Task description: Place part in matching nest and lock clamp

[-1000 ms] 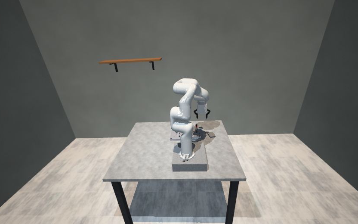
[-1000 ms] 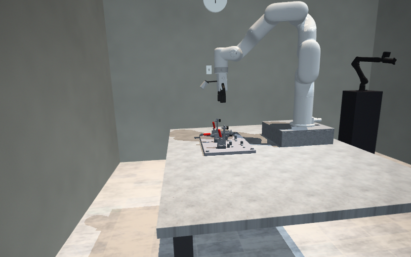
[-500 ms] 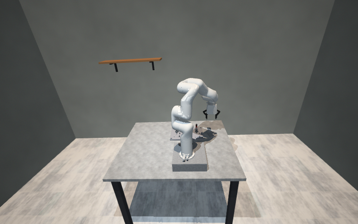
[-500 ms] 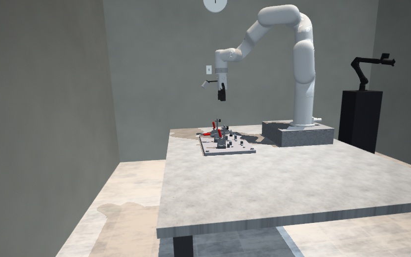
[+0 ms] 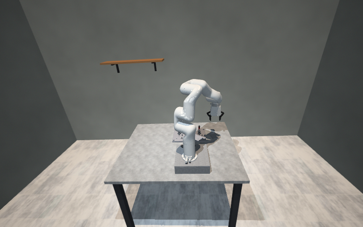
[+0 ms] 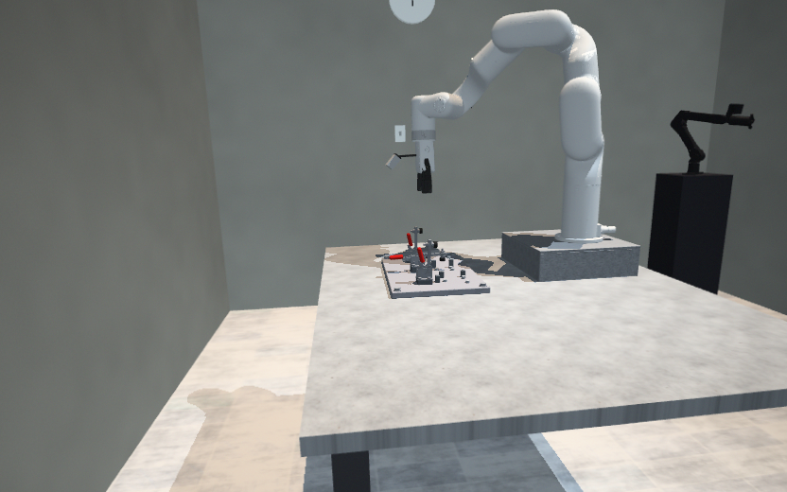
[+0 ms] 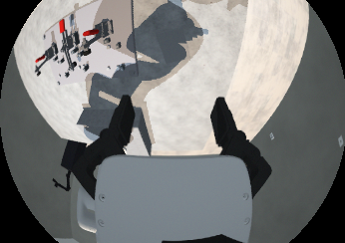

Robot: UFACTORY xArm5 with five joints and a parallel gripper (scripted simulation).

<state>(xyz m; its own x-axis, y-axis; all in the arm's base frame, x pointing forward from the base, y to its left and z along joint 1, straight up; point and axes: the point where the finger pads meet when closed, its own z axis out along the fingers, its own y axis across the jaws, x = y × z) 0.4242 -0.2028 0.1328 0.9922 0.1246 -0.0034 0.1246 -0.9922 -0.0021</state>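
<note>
Right now the grey block part is 210 mm below my hand. The rest, counted from my hand: grey fixture plate (270 mm to the left, 210 mm below).
</note>
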